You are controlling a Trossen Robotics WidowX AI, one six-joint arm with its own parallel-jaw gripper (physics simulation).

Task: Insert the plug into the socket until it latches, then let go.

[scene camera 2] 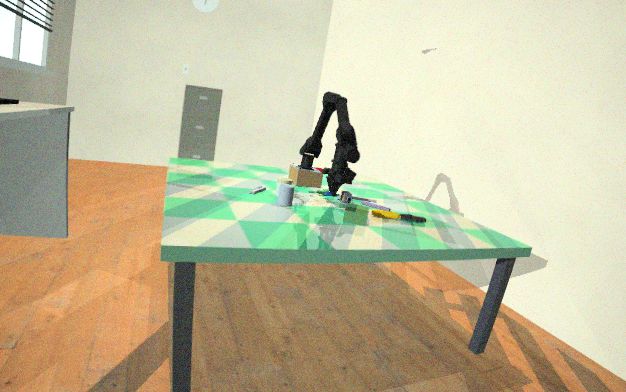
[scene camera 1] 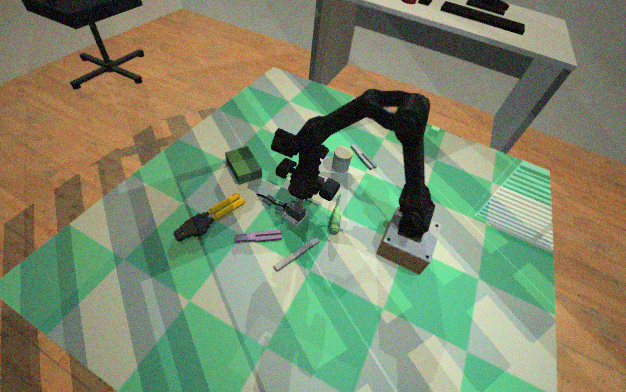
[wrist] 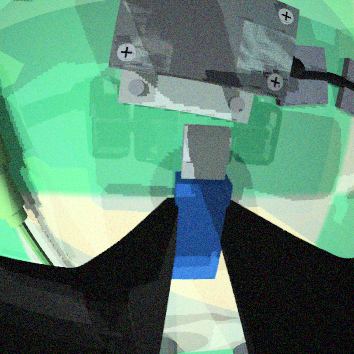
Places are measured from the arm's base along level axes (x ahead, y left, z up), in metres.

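Where they show: gripper, between the fingertips: point(scene camera 2: 332, 195) point(wrist: 197, 207); arm's base, origin of its link: point(scene camera 2: 305, 168) point(scene camera 1: 411, 229).
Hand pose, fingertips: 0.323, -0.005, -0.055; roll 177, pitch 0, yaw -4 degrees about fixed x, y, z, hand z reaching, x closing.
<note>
Things, the pixels of their top centre, and the offset from my fingertips, as dx, dy, dz. "pt": a spot on its surface instead.
- blue block, centre of its top: point(wrist: 201, 221) point(scene camera 2: 333, 192) +0.000, +0.002, +0.013
- grey rectangular metal tip, a spot on its surface: point(wrist: 207, 152) pt +0.002, +0.027, +0.008
- grey housing, centre of its top: point(wrist: 225, 29) point(scene camera 1: 295, 205) point(scene camera 2: 347, 192) +0.006, +0.065, +0.020
- black cable, a spot on its surface: point(wrist: 325, 76) pt +0.068, +0.058, -0.019
- yellow-handled pliers, a spot on its surface: point(scene camera 1: 226, 207) pt +0.188, +0.152, -0.004
- green box, centre of its top: point(scene camera 1: 243, 160) point(scene camera 2: 357, 208) +0.241, -0.022, +0.015
- green tool, centre of its top: point(scene camera 1: 337, 209) -0.109, +0.003, +0.002
- purple tool, centre of its top: point(scene camera 1: 258, 235) point(scene camera 2: 376, 204) +0.059, +0.186, -0.013
- grey bar, centre of its top: point(scene camera 1: 297, 252) -0.063, +0.182, -0.015
The plug, a blue block point(wrist: 199, 230) point(scene camera 2: 328, 193) with a grey rectangular metal tip point(wrist: 207, 152), is held between the black fingers of my gripper point(wrist: 197, 207) point(scene camera 2: 334, 192), which is shut on it. The socket is a grey housing point(wrist: 200, 42) point(scene camera 1: 295, 210) point(scene camera 2: 345, 197) with screws on top and a pale front flange point(wrist: 182, 97). In the wrist view the metal tip points at the flange's right half, with a narrow strip of table between them. The flange is slightly turned relative to the plug. The socket's opening is hidden.
A black cable point(wrist: 325, 76) leaves the socket's right side in the wrist view. Around it lie yellow-handled pliers point(scene camera 1: 226, 206), a green box point(scene camera 1: 243, 165), a can point(scene camera 1: 342, 160) point(scene camera 2: 285, 195), a green tool point(scene camera 1: 335, 221), a purple tool point(scene camera 1: 258, 236) and a grey bar point(scene camera 1: 296, 255).
</note>
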